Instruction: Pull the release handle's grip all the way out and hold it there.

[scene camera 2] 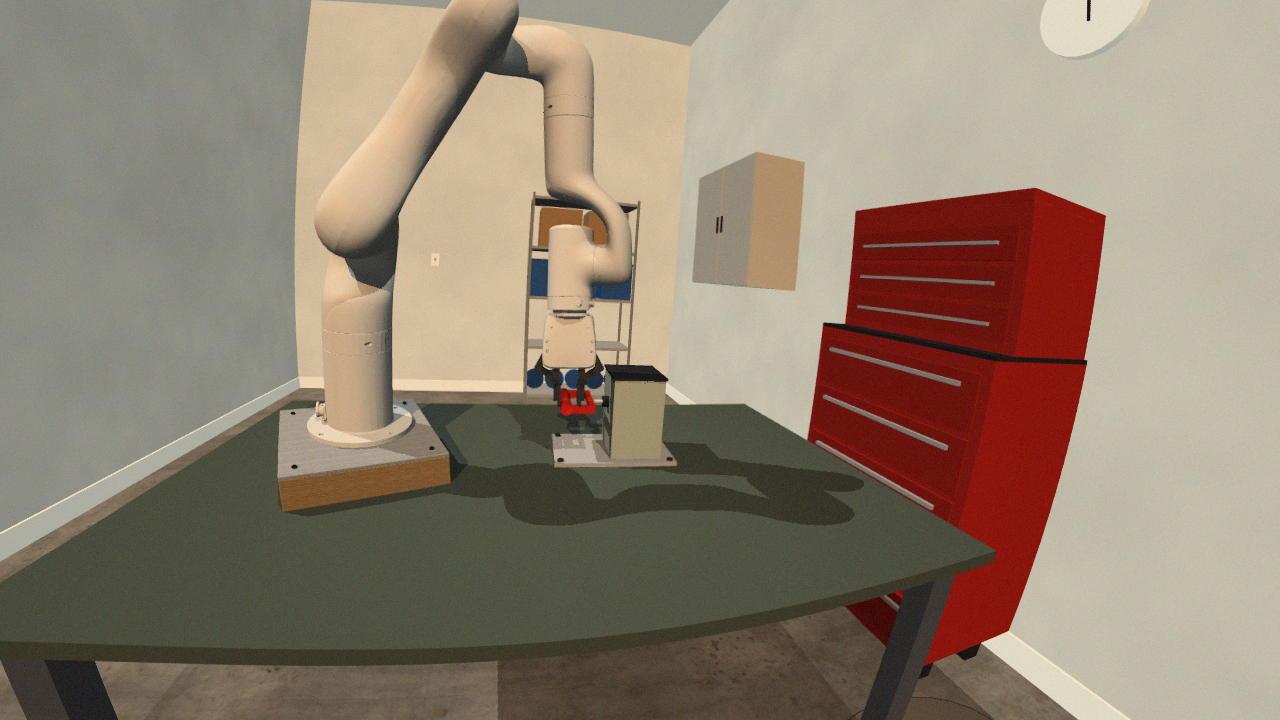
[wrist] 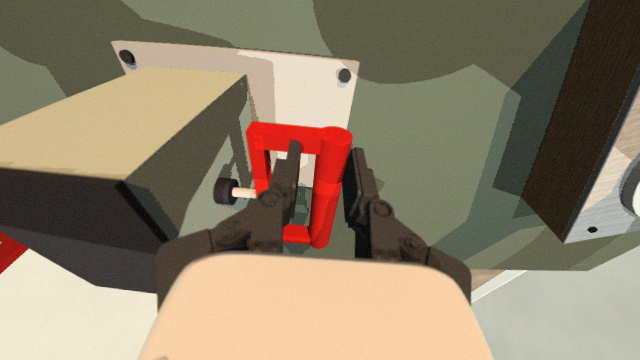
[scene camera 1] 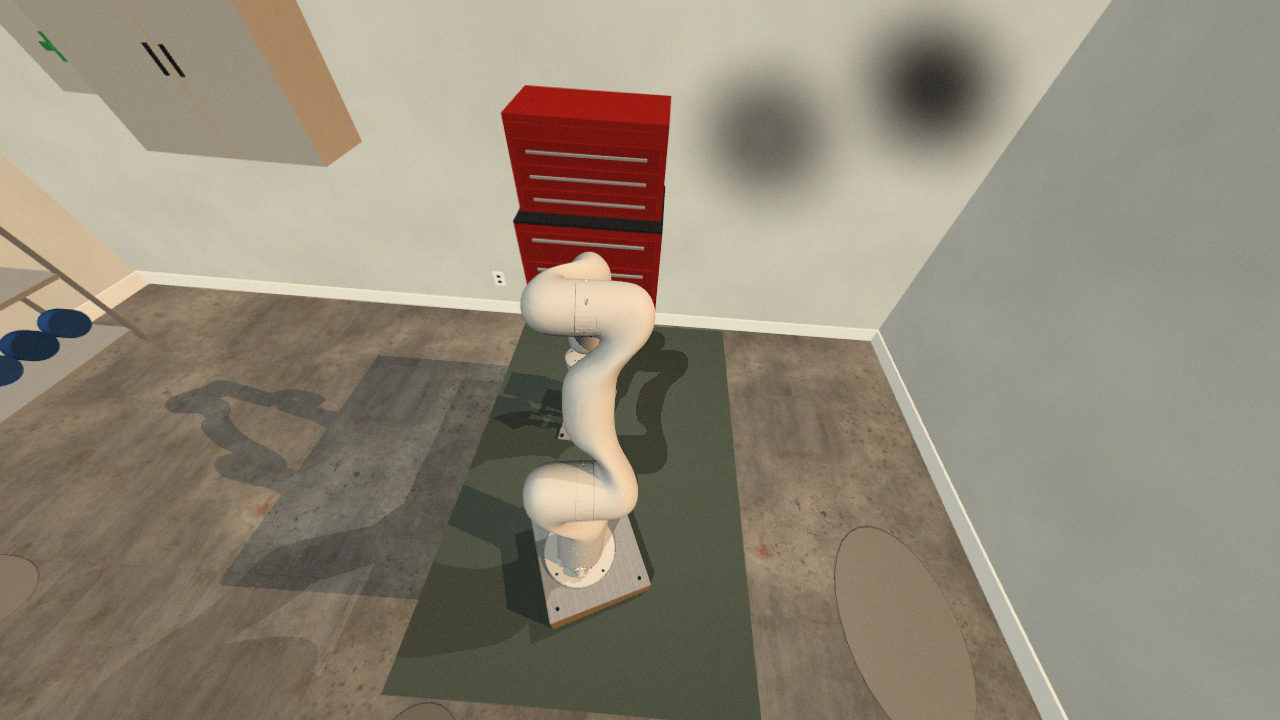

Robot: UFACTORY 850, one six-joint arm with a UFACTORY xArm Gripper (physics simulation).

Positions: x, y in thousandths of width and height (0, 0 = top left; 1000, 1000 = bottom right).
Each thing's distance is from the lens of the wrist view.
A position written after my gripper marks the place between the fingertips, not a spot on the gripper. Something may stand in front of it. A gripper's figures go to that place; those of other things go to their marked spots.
my gripper (wrist: 505, 446): 13 cm
pale base plate (wrist: 457, 249): 22 cm
